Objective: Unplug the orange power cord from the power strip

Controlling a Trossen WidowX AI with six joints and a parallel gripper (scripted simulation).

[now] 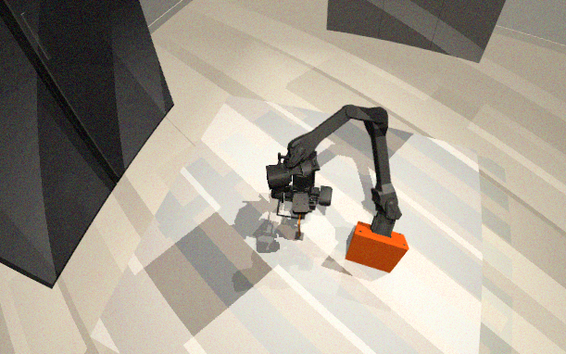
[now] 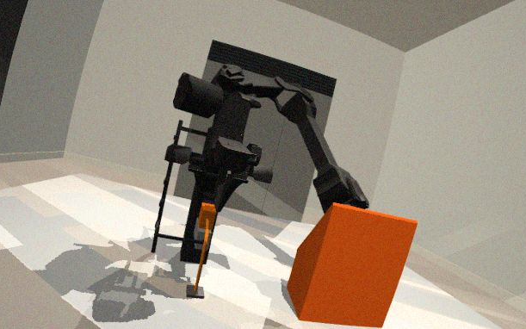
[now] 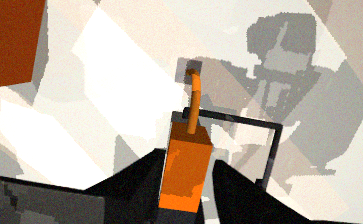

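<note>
Right now my gripper tip is 30 mm to the left of the orange plug, 10 mm short of it and 10 mm above it. Round my gripper tip: thin black frame: 100 mm ahead, 80 mm to the right.
</note>
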